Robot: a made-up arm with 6 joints. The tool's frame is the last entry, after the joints. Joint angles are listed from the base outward. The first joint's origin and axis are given. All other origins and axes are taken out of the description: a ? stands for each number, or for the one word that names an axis. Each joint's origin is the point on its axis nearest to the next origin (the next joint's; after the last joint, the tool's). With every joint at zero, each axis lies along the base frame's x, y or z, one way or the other. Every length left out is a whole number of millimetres.
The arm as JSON. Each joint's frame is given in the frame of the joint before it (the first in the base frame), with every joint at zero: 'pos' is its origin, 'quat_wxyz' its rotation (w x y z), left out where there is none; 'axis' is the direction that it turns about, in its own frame. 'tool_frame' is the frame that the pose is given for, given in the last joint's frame.
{
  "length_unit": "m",
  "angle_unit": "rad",
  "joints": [
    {
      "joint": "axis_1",
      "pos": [
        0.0,
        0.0,
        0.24
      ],
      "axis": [
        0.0,
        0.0,
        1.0
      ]
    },
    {
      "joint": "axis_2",
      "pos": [
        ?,
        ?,
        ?
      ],
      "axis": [
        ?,
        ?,
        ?
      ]
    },
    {
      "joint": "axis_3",
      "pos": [
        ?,
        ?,
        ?
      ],
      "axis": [
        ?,
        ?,
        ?
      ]
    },
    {
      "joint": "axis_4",
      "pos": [
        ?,
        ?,
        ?
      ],
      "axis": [
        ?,
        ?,
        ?
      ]
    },
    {
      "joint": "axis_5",
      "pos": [
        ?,
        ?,
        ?
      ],
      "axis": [
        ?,
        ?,
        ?
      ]
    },
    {
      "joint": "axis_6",
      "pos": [
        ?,
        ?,
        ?
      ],
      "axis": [
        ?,
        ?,
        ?
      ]
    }
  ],
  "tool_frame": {
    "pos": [
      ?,
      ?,
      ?
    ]
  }
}
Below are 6 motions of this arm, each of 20 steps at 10 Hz.
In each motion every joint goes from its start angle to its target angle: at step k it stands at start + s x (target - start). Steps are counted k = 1, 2, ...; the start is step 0. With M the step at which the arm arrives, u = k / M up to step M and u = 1 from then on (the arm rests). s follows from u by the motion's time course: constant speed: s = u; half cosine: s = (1 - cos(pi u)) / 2; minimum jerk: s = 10 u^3 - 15 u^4 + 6 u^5.
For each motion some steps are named. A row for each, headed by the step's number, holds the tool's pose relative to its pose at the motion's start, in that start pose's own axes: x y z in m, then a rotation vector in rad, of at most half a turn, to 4 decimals.
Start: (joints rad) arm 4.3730 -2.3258 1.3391 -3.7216 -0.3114 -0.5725
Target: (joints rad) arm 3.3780 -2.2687 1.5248 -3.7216 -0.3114 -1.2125
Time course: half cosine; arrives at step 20
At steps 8, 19, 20:
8: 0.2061 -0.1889 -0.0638 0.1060 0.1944 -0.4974
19: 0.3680 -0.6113 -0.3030 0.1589 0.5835 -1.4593
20: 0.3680 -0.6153 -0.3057 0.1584 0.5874 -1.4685

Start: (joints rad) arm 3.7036 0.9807 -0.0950 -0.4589 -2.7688 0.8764
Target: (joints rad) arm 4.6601 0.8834 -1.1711 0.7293 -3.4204 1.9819
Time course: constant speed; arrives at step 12
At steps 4, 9, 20:
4: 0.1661 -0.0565 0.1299 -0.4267 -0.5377 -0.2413
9: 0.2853 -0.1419 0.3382 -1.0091 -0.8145 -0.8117
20: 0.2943 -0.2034 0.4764 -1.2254 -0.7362 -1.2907

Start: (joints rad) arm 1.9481 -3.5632 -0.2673 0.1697 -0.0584 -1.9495
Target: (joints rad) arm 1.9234 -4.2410 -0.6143 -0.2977 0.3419 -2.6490
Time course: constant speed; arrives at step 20
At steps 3, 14, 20:
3: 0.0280 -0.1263 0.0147 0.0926 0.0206 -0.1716
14: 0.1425 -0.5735 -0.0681 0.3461 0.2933 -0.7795
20: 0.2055 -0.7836 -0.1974 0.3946 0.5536 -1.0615

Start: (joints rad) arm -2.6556 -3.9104 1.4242 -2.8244 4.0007 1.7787
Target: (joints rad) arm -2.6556 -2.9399 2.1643 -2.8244 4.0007 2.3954
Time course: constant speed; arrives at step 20
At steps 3, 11, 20:
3: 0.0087 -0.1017 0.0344 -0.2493 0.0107 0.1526
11: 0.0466 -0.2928 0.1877 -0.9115 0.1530 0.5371
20: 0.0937 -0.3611 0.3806 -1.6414 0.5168 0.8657

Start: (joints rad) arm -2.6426 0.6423 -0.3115 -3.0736 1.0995 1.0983
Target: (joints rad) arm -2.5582 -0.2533 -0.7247 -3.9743 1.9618 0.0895
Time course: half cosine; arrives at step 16
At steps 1, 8, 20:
1: 0.0008 -0.0059 0.0093 0.0219 0.0029 -0.0123
8: 0.1004 -0.3738 0.3482 1.0659 0.4490 -0.6528
20: 0.2687 -0.7492 0.4431 1.9095 1.3762 -1.1629

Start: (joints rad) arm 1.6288 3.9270 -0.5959 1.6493 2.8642 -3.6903
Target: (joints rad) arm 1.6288 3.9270 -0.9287 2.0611 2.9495 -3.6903
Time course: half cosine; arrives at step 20
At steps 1, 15, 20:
1: 0.0003 -0.0006 0.0000 -0.0007 -0.0013 -0.0030
15: 0.0365 -0.0758 0.0141 -0.0832 -0.2189 -0.4052
20: 0.0413 -0.0881 0.0186 -0.0936 -0.2652 -0.4721

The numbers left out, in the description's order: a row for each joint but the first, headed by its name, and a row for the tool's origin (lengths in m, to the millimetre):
axis_2: xyz 0.0 0.042 0.0, axis 0.0 1.0 0.0
axis_3: xyz 0.0 0.0 0.591, axis 0.0 1.0 0.0
axis_4: xyz 0.0 0.0 0.39, axis 0.0 0.0 1.0
axis_5: xyz 0.0 0.0 0.0, axis 0.0 1.0 0.0
axis_6: xyz 0.0 0.0 0.122, axis 0.0 0.0 1.0
tool: xyz 0.0 0.0 0.0

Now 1 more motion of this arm.
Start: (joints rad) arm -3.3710 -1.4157 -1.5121 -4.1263 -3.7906 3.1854
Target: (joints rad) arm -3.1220 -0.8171 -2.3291 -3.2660 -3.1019 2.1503
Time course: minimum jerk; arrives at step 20
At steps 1, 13, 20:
1: -0.0005 -0.0002 0.0002 0.0002 -0.0009 -0.0019
13: -0.2544 -0.1238 0.1807 0.2953 -0.6078 -1.2499
20: -0.3001 -0.1636 0.2414 0.4747 -0.7994 -1.6068

